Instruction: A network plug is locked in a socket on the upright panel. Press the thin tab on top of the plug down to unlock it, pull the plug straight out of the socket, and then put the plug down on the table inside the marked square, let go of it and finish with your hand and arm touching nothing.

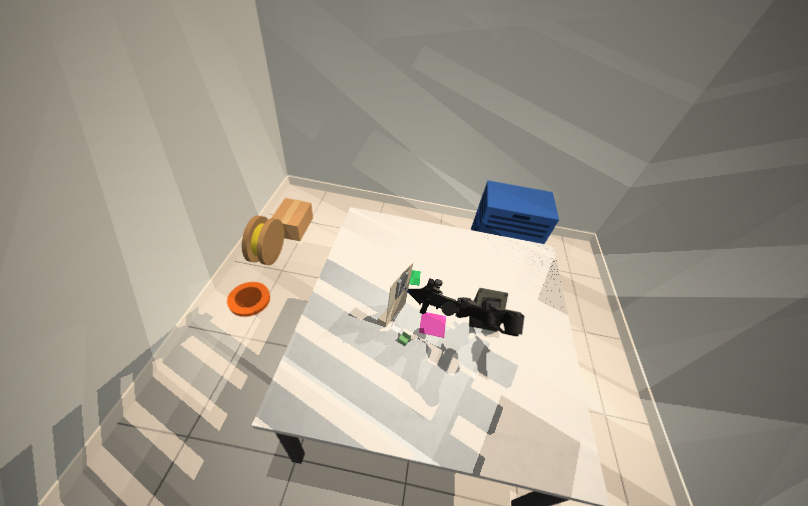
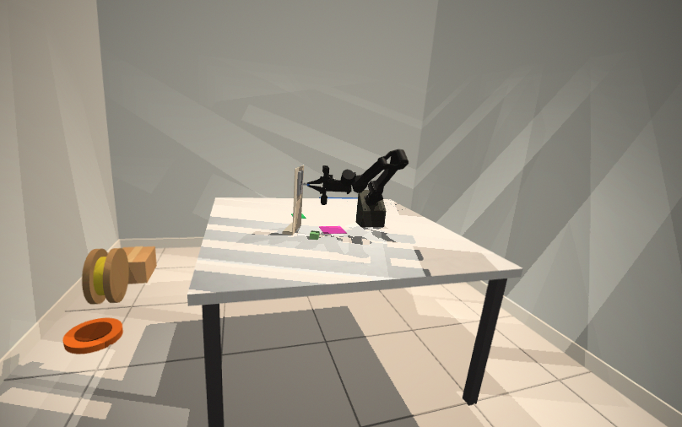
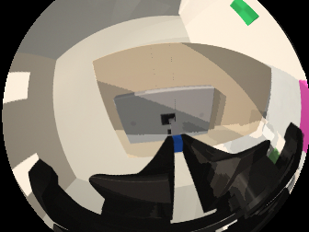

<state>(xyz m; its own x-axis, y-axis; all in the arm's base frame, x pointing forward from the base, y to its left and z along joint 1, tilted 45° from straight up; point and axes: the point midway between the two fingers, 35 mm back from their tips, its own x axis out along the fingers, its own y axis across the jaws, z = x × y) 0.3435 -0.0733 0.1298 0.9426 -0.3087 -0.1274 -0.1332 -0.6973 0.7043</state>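
My gripper tip is 150 mm past the magenta marked square, 10 mm to the right of it and 240 mm above it. From my gripper tip the other things lie so: upright panel 40 mm ahead, 30 mm to the right, 90 mm below; green cube 10 mm behind, 110 mm to the left, 220 mm below; blue network plug right at my gripper tip.
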